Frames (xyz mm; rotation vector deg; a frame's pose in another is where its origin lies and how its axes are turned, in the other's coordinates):
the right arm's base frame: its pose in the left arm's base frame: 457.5 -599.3 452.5 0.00 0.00 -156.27
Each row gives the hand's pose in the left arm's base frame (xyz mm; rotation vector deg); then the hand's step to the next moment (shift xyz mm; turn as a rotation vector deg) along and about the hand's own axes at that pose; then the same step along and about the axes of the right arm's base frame.
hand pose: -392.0 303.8 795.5 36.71 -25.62 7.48
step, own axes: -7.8 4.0 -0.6 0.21 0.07 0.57
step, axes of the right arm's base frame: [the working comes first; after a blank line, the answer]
step, axes of the left arm's base frame: -7.8 3.7 -1.7 -0.04 -0.29 0.54

5.6 -6.5 -1.7 0.15 0.25 0.54
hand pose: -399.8 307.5 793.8 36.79 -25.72 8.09
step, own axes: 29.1 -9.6 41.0 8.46 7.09 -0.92
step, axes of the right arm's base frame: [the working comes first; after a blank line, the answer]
step, axes of the left arm's base frame: 13.8 -32.8 36.8 6.04 6.11 6.99

0.5 35.6 36.8 -7.98 -3.17 6.99
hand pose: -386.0 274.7 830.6 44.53 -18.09 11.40
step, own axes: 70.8 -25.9 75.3 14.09 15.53 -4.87
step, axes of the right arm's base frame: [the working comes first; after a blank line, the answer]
step, axes of the left arm's base frame: 58.2 -67.6 58.3 9.66 15.16 11.85

-26.1 85.3 58.3 -14.94 -9.99 11.85
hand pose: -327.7 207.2 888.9 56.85 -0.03 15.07
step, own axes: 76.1 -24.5 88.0 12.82 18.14 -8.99
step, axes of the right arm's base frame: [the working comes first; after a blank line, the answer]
step, axes of the left arm's base frame: 89.5 -68.8 37.2 7.36 19.64 11.60

-54.3 99.0 37.2 -14.64 -15.01 11.60
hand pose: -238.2 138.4 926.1 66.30 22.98 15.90
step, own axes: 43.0 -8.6 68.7 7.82 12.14 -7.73
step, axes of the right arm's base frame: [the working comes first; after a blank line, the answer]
step, axes of the left arm's base frame: 69.1 -42.3 8.6 3.49 14.24 7.30

-46.2 66.6 8.6 -8.92 -11.64 7.30
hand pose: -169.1 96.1 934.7 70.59 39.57 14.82
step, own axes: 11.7 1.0 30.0 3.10 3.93 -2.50
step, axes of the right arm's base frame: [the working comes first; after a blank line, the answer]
step, axes of the left arm's base frame: 27.5 -16.7 1.8 1.57 4.91 2.17

-18.5 26.3 1.8 -3.41 -3.87 2.17
